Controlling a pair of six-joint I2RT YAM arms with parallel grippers.
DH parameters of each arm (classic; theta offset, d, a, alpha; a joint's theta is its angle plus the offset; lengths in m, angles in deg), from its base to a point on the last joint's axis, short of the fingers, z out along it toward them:
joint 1: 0 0.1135 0.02 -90
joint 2: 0 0 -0.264 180
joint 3: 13.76 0 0.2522 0
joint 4: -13.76 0 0.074 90
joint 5: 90 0 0 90
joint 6: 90 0.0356 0 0
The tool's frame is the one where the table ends.
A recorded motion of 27 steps. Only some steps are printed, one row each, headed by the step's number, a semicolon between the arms.
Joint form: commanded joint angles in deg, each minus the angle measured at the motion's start. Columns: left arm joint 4, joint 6, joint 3, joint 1, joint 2, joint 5; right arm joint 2, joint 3, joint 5, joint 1, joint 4, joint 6.
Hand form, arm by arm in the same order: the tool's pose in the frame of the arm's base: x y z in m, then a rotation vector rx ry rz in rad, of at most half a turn. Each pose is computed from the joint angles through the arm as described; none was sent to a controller.
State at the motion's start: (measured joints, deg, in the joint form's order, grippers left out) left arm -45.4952 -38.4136 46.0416 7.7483 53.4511 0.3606; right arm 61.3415 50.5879 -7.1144 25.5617 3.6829 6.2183
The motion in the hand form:
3: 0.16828 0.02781 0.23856 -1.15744 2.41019 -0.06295; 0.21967 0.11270 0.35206 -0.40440 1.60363 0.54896
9: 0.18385 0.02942 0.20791 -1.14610 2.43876 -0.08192; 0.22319 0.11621 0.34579 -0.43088 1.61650 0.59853
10: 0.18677 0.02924 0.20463 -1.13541 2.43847 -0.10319; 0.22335 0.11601 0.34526 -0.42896 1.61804 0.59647
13: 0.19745 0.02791 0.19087 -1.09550 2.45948 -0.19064; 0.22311 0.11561 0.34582 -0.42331 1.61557 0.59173
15: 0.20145 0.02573 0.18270 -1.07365 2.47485 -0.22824; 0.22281 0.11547 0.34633 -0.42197 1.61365 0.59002
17: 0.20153 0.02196 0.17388 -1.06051 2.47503 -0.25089; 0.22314 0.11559 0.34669 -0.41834 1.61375 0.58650
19: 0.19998 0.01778 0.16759 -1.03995 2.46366 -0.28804; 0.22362 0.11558 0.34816 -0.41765 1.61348 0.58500
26: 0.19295 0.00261 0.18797 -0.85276 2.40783 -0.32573; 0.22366 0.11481 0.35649 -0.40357 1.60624 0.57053
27: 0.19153 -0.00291 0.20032 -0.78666 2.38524 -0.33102; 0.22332 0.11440 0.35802 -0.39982 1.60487 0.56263
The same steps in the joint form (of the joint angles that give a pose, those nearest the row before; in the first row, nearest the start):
3: -5.70 -3.37 -3.13 0.54 1.85 -5.63; -1.80 -0.93 -1.65 0.34 3.03 -0.33
9: 2.99 -2.70 -7.69 0.58 6.92 -4.35; -0.62 -1.45 -4.41 0.32 3.94 0.58
10: 4.67 -2.49 -8.18 0.56 7.62 -3.50; -0.61 -1.54 -4.31 0.28 3.96 0.58
13: 10.25 -1.60 -9.77 0.43 10.99 0.36; -0.72 -1.55 -3.95 0.27 4.05 0.60
15: 12.93 -1.35 -10.81 -0.07 12.64 1.95; -0.81 -1.52 -3.82 0.29 4.05 0.57
17: 15.85 -1.94 -12.73 -1.03 13.16 2.46; -0.73 -1.41 -3.53 0.32 4.05 0.58
19: 18.83 -2.56 -14.77 -2.00 12.76 3.38; -0.61 -1.03 -3.50 0.28 3.80 0.55
26: 19.17 -0.23 -14.99 -6.40 5.90 2.73; -0.62 0.64 -2.50 0.26 2.63 0.49
27: 18.12 0.66 -13.70 -8.17 3.73 2.05; -0.72 0.91 -2.06 0.27 2.34 0.33

